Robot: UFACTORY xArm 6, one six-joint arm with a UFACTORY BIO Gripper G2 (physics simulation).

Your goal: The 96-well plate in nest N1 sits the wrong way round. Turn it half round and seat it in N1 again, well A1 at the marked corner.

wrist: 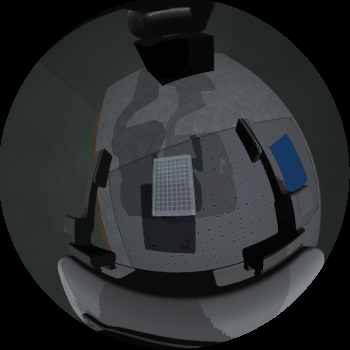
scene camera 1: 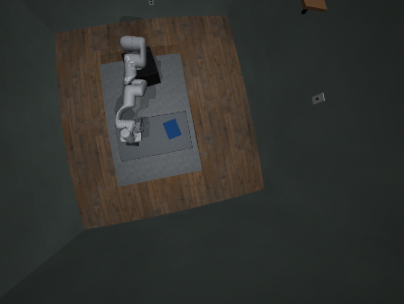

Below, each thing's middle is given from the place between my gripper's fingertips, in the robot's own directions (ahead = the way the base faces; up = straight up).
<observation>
My gripper is now 120 mm above the pale 96-well plate [wrist: 172, 183], 40 mm to the left of it and 30 mm short of it. From my hand the other things lie so: blue rectangle [wrist: 288, 161] 290 mm to the left, 150 mm ahead, 140 mm below.
</observation>
